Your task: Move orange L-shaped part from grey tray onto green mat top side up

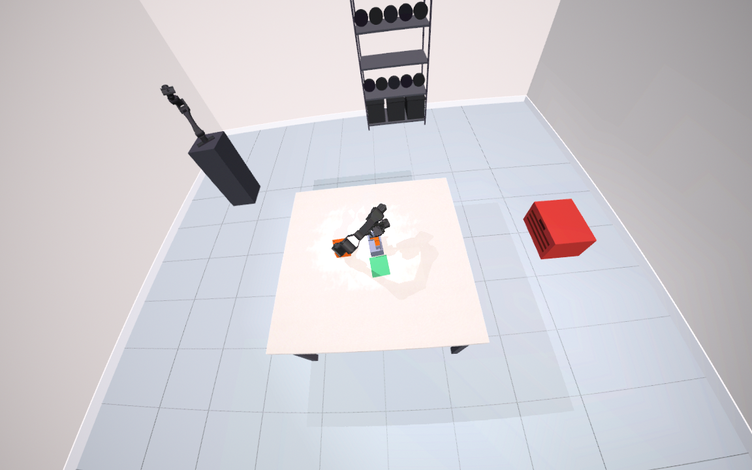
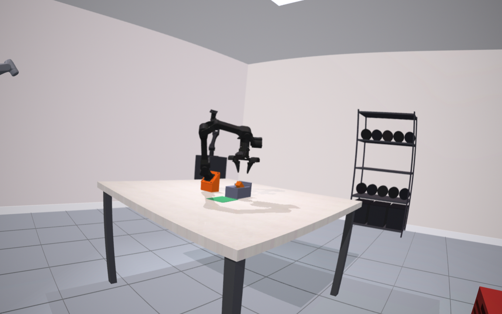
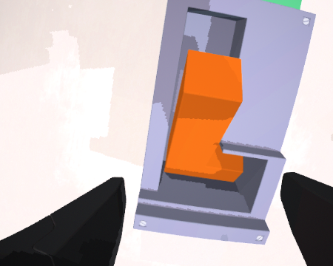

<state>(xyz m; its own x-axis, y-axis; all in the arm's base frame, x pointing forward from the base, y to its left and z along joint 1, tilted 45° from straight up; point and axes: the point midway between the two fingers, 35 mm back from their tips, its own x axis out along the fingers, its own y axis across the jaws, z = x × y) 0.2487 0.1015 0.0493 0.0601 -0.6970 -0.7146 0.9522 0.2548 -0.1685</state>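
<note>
The orange L-shaped part lies 20 mm behind my gripper tip, 20 mm to the left of it and 110 mm below it. Round my gripper tip: green mat: 160 mm to the right, 160 mm below.
</note>
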